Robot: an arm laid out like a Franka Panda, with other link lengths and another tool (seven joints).
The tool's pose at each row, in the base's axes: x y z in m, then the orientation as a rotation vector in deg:
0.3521, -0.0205, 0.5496, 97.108, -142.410, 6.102
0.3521, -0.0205, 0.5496, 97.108, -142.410, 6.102
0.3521, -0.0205, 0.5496, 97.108, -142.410, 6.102
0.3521, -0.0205, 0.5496, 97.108, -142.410, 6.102
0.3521, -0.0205, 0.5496, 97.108, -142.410, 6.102
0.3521, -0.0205, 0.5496, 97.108, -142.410, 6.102
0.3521, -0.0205, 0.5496, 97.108, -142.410, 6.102
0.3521, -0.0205, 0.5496, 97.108, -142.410, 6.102
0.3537, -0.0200, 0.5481, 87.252, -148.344, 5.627
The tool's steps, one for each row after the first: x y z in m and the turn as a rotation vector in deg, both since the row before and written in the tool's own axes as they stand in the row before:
0.0000, 0.0000, 0.0000, 0.000, 0.000, 0.000
0.0000, 0.0000, 0.0000, 0.000, 0.000, 0.000
0.0000, 0.0000, 0.0000, 0.000, 0.000, 0.000
0.0000, 0.0000, 0.0000, 0.000, 0.000, 0.000
0.0000, 0.0000, 0.0000, 0.000, 0.000, 0.000
0.0000, 0.0000, 0.0000, 0.000, 0.000, 0.000
0.0000, 0.0000, 0.0000, 0.000, 0.000, 0.000
-0.0013, -0.0013, 0.0013, -0.981, 0.018, 7.580

